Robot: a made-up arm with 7 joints.
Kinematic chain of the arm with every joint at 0, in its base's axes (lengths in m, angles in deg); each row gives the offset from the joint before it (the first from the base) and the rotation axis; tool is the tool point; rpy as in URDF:
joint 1: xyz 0 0 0.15 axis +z
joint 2: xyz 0 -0.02 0.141 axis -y
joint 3: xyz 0 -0.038 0.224 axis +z
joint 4: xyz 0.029 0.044 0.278 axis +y
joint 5: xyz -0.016 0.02 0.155 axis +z
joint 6: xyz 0 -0.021 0.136 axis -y
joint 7: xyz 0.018 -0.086 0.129 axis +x
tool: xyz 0 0 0 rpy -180 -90 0
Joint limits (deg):
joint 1: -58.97..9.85
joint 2: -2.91..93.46
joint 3: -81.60..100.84
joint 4: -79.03..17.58
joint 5: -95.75..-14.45
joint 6: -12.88..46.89
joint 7: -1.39..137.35
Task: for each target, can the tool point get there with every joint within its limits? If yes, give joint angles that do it. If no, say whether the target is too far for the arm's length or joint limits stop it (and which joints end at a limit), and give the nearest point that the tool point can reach.
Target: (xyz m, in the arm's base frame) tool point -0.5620 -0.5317 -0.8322
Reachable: no: too far | nearest point -0.5153 -0.2835 -0.1330 | short by 0.743 m
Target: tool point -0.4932 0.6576 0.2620
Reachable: yes | joints -37.32 83.95 -58.02 -31.16 -59.22 31.62 79.21
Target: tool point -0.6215 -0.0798 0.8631
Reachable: yes | joints -3.55 28.16 6.50 -35.48 -52.66 -7.76 118.06
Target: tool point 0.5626 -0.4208 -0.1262
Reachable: no: joint limits stop it (at a limit: joint 1, joint 2, joint 4, joint 6) | nearest point -0.3478 -0.4023 -0.0087 | short by 0.918 m
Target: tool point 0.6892 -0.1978 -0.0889
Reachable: no: joint limits stop it (at a limit: joint 1, joint 2, joint 3, joint 4, joint 6) | nearest point 0.3412 0.0895 0.7343 | short by 0.939 m
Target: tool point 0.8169 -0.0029 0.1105
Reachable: no: joint limits stop it (at a limit: joint 1, joint 2, joint 3, joint 4, joint 6) | nearest point 0.3418 0.0886 0.7348 | short by 0.790 m
